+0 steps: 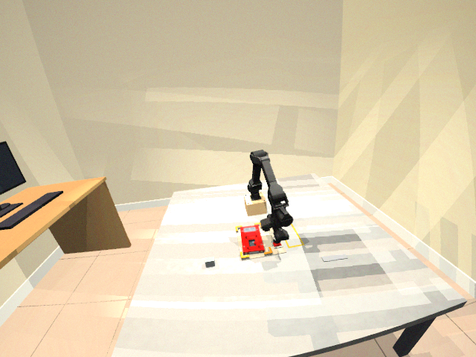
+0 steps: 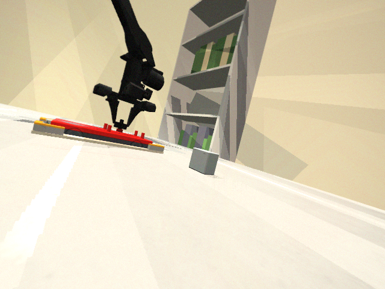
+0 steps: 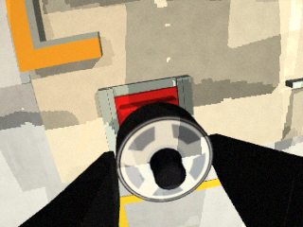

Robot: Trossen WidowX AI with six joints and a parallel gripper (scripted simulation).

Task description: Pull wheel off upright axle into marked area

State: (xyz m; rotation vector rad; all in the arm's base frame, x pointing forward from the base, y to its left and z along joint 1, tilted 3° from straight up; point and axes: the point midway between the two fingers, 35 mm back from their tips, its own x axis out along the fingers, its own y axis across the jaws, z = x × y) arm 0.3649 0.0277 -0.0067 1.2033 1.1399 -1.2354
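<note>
Now: gripper tip 1 cm above the thin dark axle. Also, from my gripper tip: wheel right at my gripper tip.
</note>
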